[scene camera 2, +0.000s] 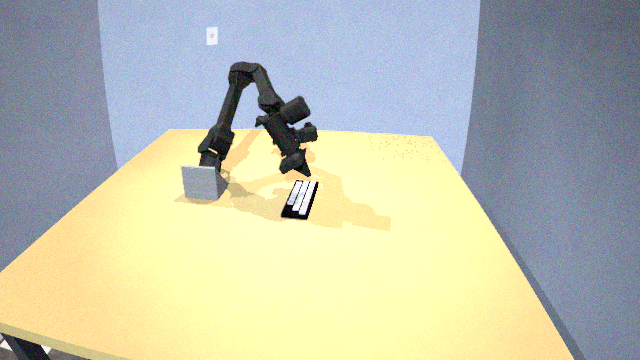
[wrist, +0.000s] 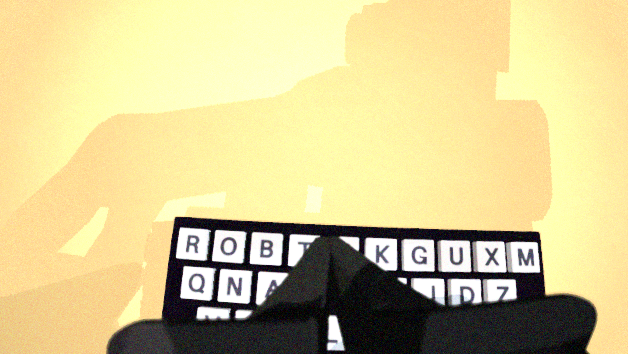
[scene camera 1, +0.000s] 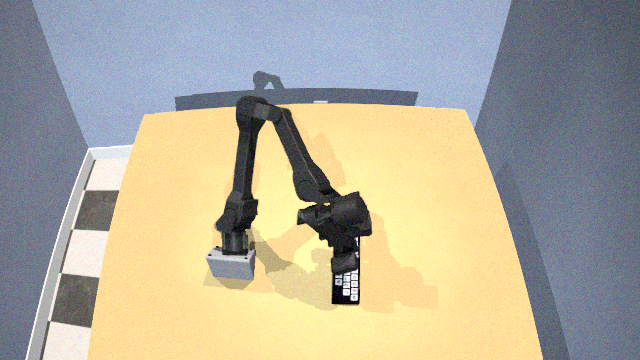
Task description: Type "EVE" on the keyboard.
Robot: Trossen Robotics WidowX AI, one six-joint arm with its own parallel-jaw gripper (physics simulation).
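Places are measured from the arm's base along level axes (x ahead, y left, z up), in centimetres.
Pixels of known places: gripper, fingertip midpoint: [scene camera 2: 309, 176] [wrist: 326, 247] [scene camera 1: 357, 251]; arm's base, link origin: [scene camera 2: 207, 174] [scene camera 1: 234, 252].
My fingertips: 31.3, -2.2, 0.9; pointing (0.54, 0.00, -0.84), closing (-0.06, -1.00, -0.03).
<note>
For each thing: its middle in the pictures, then the offset to it from my fingertips, as dx, dy, dz. Level surfaces: height alone.
- black keyboard, body centre: [wrist: 359, 291] [scene camera 1: 346, 268] [scene camera 2: 301, 197] -2.4, -1.8, -6.0
- E key, body centre: [wrist: 342, 252] -0.2, -1.0, -5.3
- V key, body centre: [wrist: 212, 324] -3.3, +6.2, -5.3
- yellow table, surface height: dz -6.9
The black keyboard [scene camera 1: 340, 299] [scene camera 2: 289, 211] [wrist: 450, 235] with white letter keys lies flat on the table. My gripper [scene camera 2: 308, 174] [wrist: 326, 247] is shut and empty, its fingertips pointing down over the keyboard. In scene camera 2 a small gap shows between tips and keyboard. In the wrist view the tips overlap the top row between T and K, covering most of the E key [wrist: 353, 242]; a sliver of its upper right shows. The V key [wrist: 213, 315] shows its upper part at the lower left. In scene camera 1 the arm hides the fingertips and part of the keyboard.
The arm's grey base block [scene camera 1: 231, 265] [scene camera 2: 200, 183] stands on the yellow table [scene camera 1: 425, 165] [scene camera 2: 400, 260], left of the keyboard. The arm arches from it toward the keyboard. Arm shadows fall across the table around the keyboard. Walls rise behind and at the sides.
</note>
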